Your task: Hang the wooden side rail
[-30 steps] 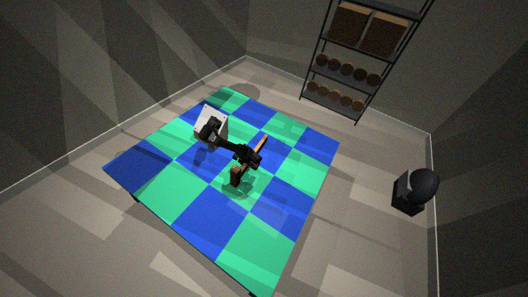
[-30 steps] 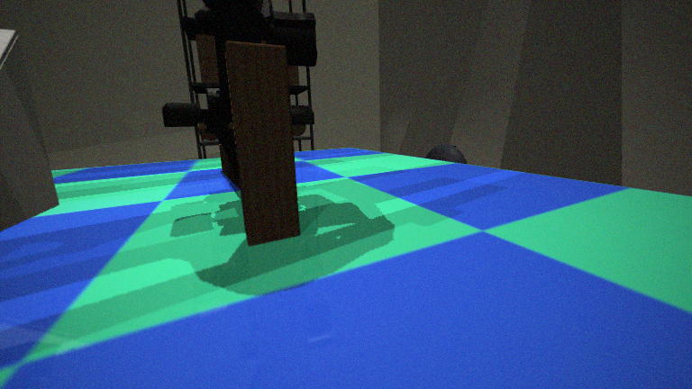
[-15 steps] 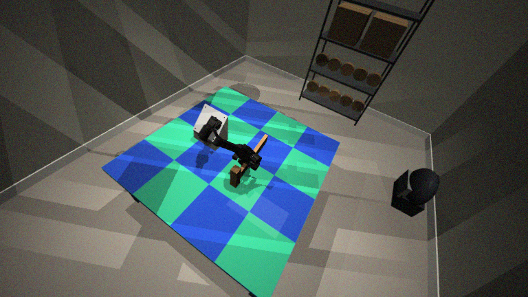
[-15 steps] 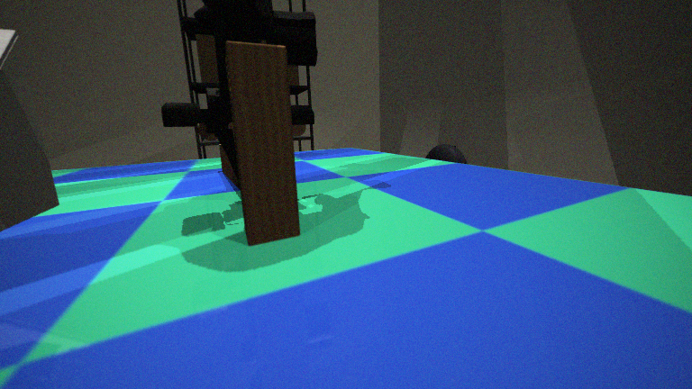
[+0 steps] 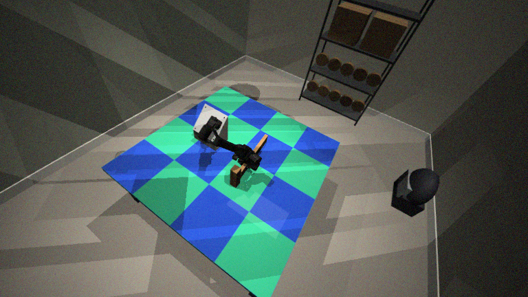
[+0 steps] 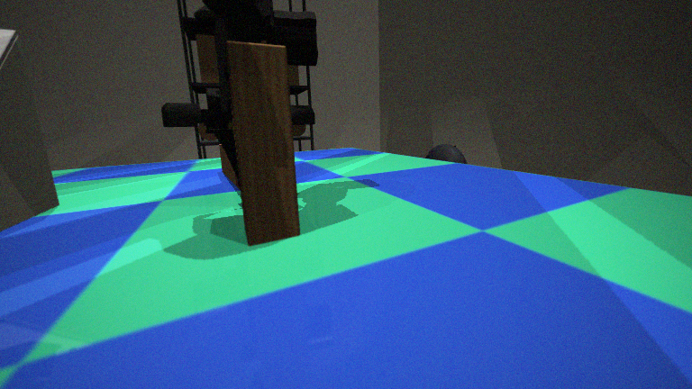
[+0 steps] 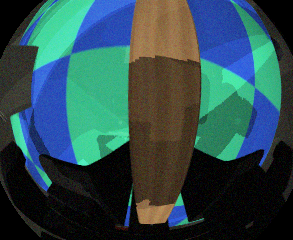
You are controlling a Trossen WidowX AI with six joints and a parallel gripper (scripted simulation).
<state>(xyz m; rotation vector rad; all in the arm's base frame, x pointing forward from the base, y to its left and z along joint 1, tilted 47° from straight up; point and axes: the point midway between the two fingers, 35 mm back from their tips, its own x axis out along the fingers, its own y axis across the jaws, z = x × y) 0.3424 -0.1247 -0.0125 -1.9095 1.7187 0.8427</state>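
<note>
Now: the wooden headboard post 1 cm ahead of my gripper tip, 12 cm to the right of it and 4 cm above it.
</note>
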